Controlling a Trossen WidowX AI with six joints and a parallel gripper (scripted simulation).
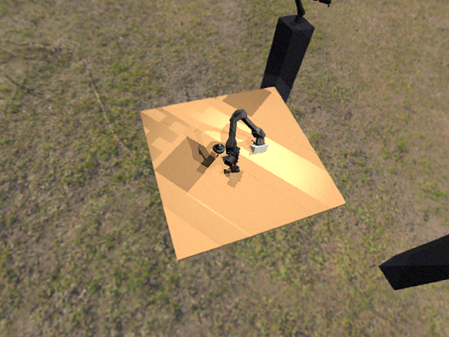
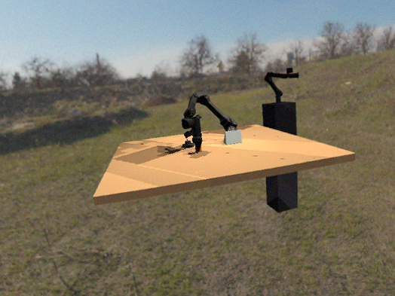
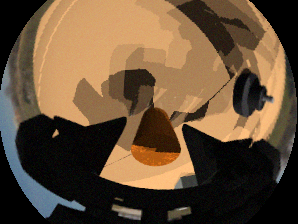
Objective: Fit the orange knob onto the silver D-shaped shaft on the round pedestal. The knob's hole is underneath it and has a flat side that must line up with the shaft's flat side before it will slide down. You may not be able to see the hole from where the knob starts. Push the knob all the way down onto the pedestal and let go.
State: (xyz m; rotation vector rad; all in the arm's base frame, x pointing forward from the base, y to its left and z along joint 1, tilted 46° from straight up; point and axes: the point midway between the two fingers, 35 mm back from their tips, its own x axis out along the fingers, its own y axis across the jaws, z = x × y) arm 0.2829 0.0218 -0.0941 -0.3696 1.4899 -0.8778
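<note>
The round dark pedestal lies 2 cm ahead of my gripper tip, 19 cm to the right of it and 2 cm above it. From my gripper tip the other things lie so: orange knob (3 cm above).
</note>
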